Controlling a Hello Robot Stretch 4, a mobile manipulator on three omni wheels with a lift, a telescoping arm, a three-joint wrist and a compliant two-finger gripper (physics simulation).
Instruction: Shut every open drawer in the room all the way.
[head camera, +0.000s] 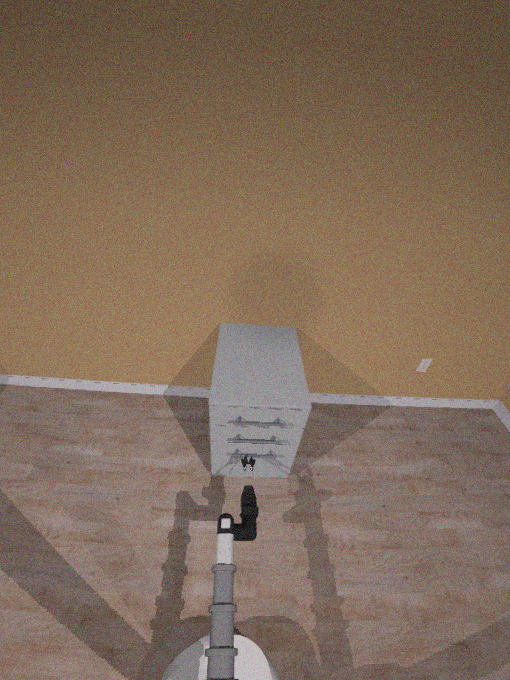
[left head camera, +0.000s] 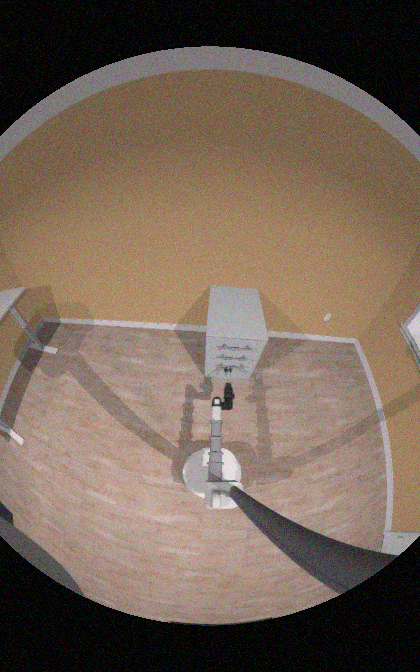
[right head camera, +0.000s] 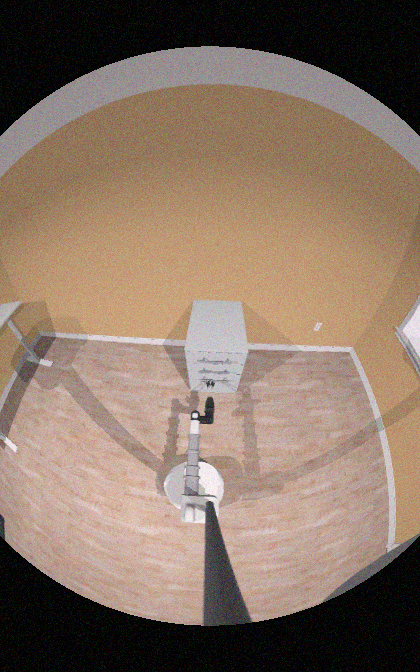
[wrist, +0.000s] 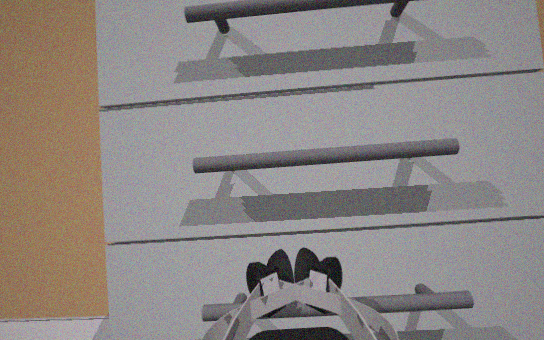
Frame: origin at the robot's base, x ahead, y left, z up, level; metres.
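Seen in the pictures: gripper, fingertip midpoint: (head camera: 248, 456) (left head camera: 227, 366) (right head camera: 210, 380) (wrist: 293, 269).
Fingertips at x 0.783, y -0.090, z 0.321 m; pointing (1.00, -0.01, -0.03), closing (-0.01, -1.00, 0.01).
Pixels of each thing's top centre, then the offset from my fingertips to it. "spot": a spot on its surface instead.
- light grey drawer cabinet, surface spot: (head camera: 258, 362) (right head camera: 216, 323) (left head camera: 235, 310) spot: 0.312 m ahead, 0.033 m right, 0.296 m up
- top handle, surface spot: (wrist: 300, 7) spot: 0.023 m ahead, 0.021 m right, 0.208 m up
- middle handle, surface spot: (wrist: 326, 155) spot: 0.020 m ahead, 0.033 m right, 0.083 m up
- lower handle, surface spot: (wrist: 425, 301) spot: 0.018 m ahead, 0.100 m right, 0.036 m down
- small white plate, middle of its top: (head camera: 427, 358) 0.610 m ahead, 1.155 m right, 0.108 m up
A light grey drawer cabinet (head camera: 258, 362) (left head camera: 235, 312) (right head camera: 217, 325) stands against the orange wall, its front towards me. In the wrist view a top handle (wrist: 300, 7), a middle handle (wrist: 326, 155) and a lower handle (wrist: 425, 301) show on its drawer fronts. The fronts look flush or nearly so, with thin dark seams between them; a small gap cannot be ruled out. My gripper (head camera: 248, 465) (left head camera: 228, 371) (right head camera: 210, 384) (wrist: 293, 269) is shut and empty, in front of the lower drawer. Its fingers partly hide the lower handle. Whether the tips touch the front is unclear.
My round white base (left head camera: 227, 467) (right head camera: 210, 482) stands on the wood floor facing the cabinet. A white piece with a slanted leg (left head camera: 25, 324) (right head camera: 21, 337) is at the left edge. A white framed object (left head camera: 415, 332) (right head camera: 412, 332) is at the right edge. A small white plate (head camera: 423, 365) is on the wall.
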